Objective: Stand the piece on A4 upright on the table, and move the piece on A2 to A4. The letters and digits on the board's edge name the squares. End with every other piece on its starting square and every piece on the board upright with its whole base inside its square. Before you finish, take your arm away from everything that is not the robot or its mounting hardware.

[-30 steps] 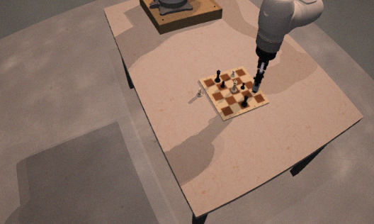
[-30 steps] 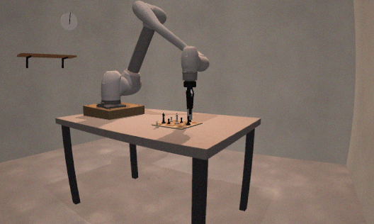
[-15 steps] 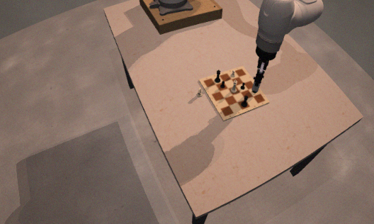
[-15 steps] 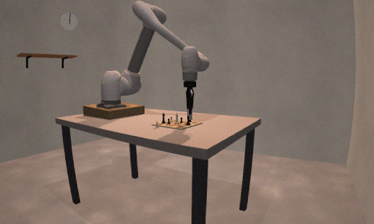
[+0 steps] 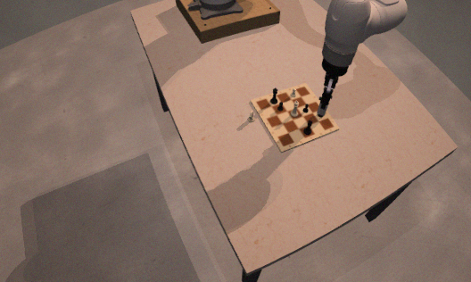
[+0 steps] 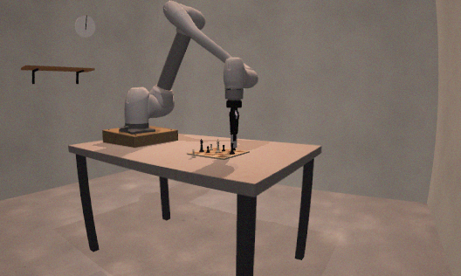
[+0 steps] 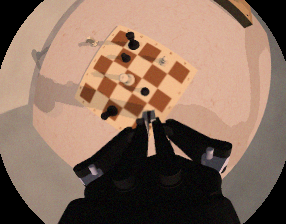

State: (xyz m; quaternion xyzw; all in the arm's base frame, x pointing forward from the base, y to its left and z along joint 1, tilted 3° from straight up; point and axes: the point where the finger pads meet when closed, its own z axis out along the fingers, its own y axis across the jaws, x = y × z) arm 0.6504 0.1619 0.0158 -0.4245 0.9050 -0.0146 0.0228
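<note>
The chessboard lies 8 cm to the right of my hand, 5 cm below it and 3 cm behind it. From my hand the other things lie so: small white piece 11 cm behind, 5 cm to the right, 4 cm below.
</note>
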